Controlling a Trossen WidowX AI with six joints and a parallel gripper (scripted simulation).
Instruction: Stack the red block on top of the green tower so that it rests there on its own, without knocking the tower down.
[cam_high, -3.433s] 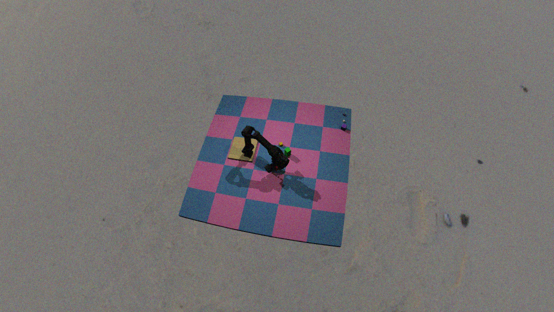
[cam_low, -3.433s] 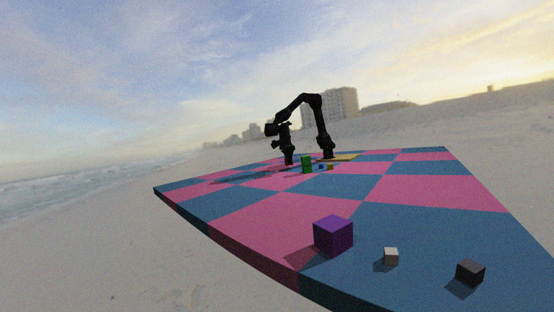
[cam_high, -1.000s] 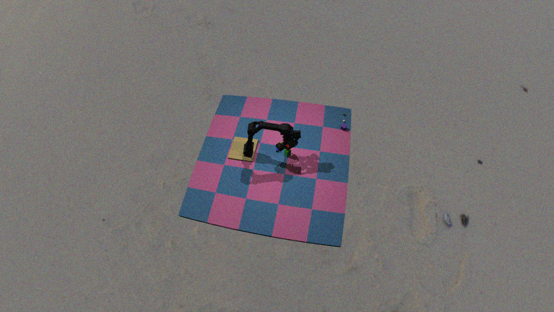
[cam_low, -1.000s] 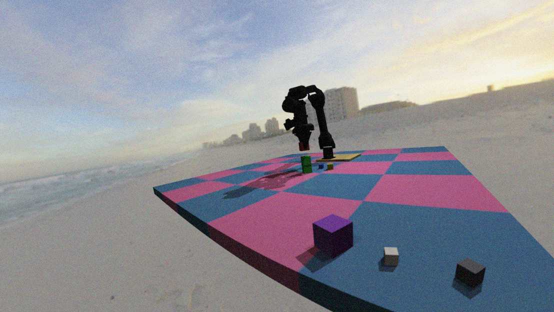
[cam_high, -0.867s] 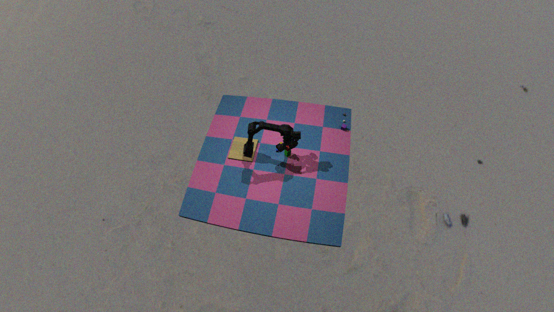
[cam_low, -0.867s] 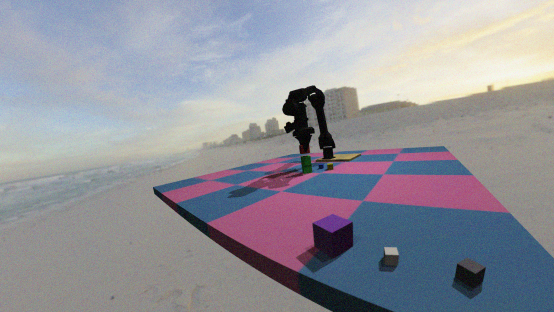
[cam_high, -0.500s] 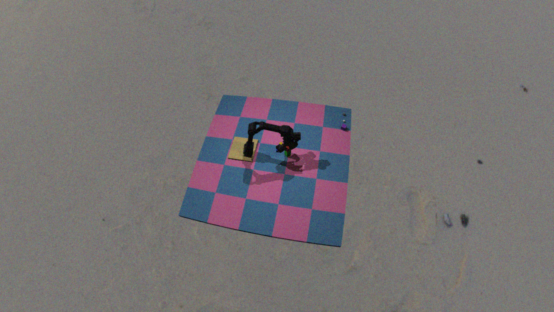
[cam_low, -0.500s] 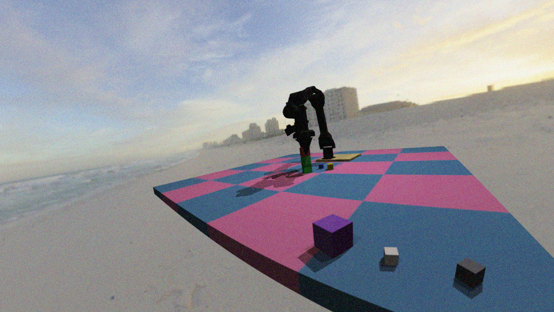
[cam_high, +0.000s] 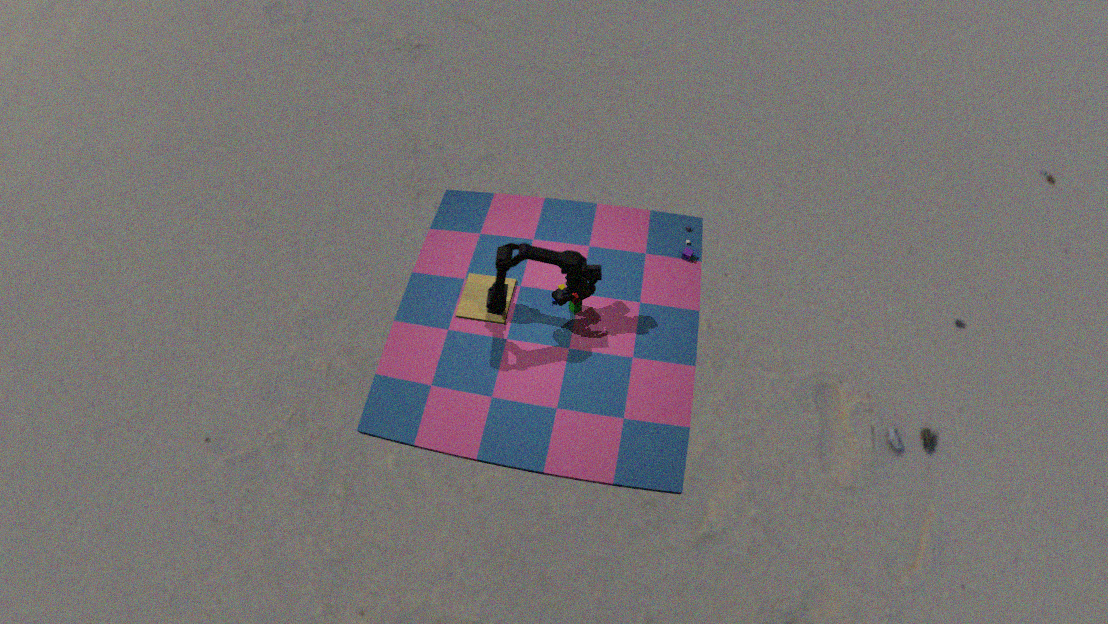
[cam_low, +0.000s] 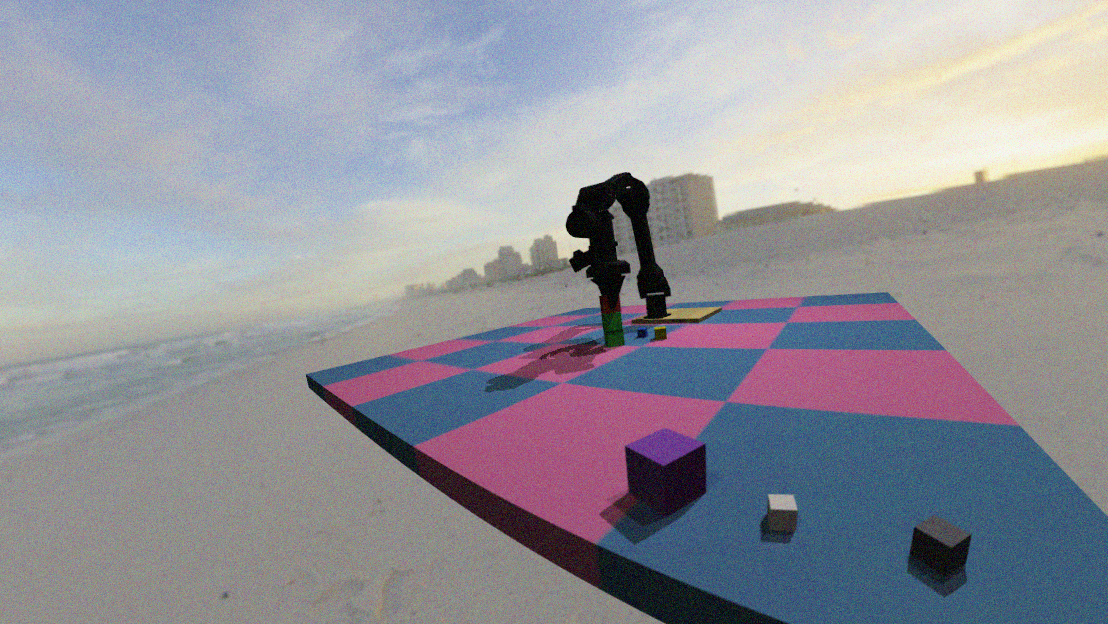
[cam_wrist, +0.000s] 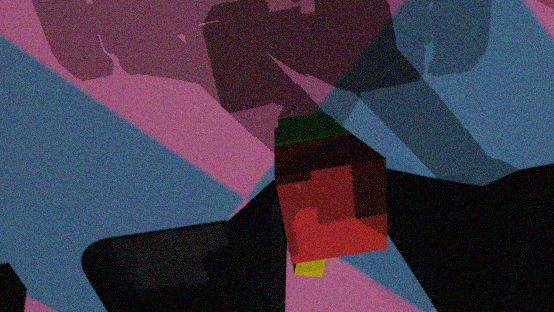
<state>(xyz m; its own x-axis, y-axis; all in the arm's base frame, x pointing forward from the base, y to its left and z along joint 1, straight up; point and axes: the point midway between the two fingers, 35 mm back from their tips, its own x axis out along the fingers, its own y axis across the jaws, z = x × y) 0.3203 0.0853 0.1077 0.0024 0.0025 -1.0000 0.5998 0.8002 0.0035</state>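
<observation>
Right now my gripper tip is 10 mm below the red block. From my gripper tip the other things lie so: yellow block (80 mm behind, 70 mm to the left, 70 mm below); then purple cube (420 mm ahead, 390 mm to the left, 70 mm below); then blue block (100 mm behind, 80 mm below, 10 mm to the left).
</observation>
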